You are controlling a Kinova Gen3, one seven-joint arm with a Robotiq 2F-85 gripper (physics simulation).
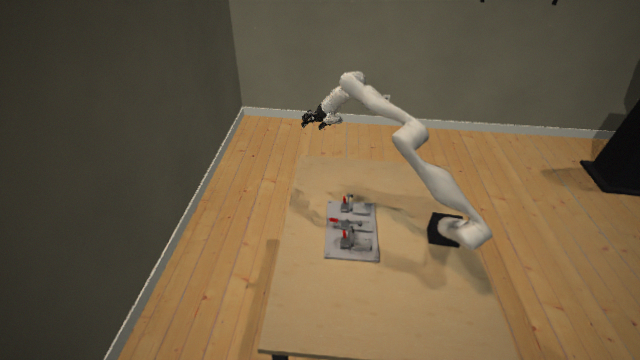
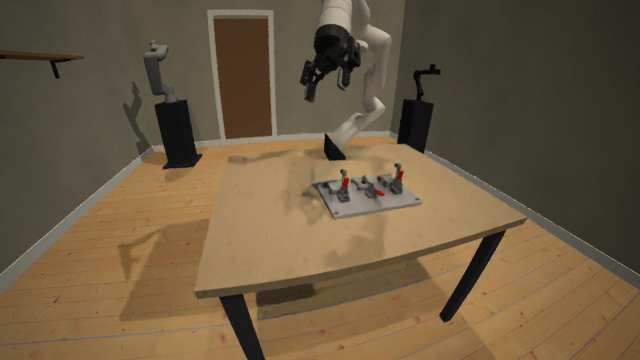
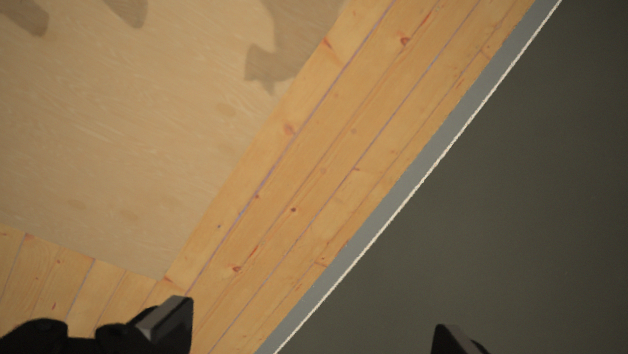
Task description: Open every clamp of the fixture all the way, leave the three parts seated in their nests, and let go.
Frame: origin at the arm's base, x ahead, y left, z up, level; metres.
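Seen in the pictures: gripper, between the fingertips: point(image 1: 310, 127) point(image 2: 324, 95) point(image 3: 312, 339); arm's base, origin of its link: point(image 1: 448, 227) point(image 2: 333, 143).
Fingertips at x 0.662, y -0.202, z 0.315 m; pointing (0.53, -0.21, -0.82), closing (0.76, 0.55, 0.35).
Note:
Offsets run from my fingertips to a thing's top centre. "spot": to the spot under its first point. Level surfaces: height alone.
The fixture plate @[0.235 m back, 0.230 m left, 0.371 m down] point(image 1: 334, 253) point(image 2: 359, 207) lies on the table with three grey clamps in a row. The outer clamps' red handles @[0.186 m back, 0.124 m left, 0.282 m down] point(image 1: 344, 200) @[0.204 m back, 0.343 m left, 0.277 m down] point(image 1: 344, 233) point(image 2: 346, 183) point(image 2: 400, 175) stand upright and their arms are raised. The middle clamp's red handle @[0.169 m back, 0.236 m left, 0.320 m down] point(image 1: 333, 220) point(image 2: 380, 193) lies low, pointing outward, and its arm point(image 1: 356, 224) reaches low toward its part. Grey parts @[spot: 0.285 m back, 0.124 m left, 0.350 m down] point(image 1: 363, 209) @[spot: 0.298 m back, 0.339 m left, 0.350 m down] point(image 1: 364, 244) sit beside the outer clamps; the middle part is partly hidden, and exact seating is too small to tell. My gripper point(image 1: 313, 125) point(image 2: 326, 92) point(image 3: 314, 320) is open and empty, high above and away from the fixture.
The table @[0.386 m down] point(image 1: 380, 310) point(image 2: 270, 240) carries the fixture and the arm's black base point(image 1: 435, 237) point(image 2: 334, 149). A dark wall point(image 1: 125, 125) point(image 3: 500, 225) stands beyond the table's handle-side edge. Black pedestals point(image 2: 176, 135) point(image 2: 416, 125) with other arms stand behind.

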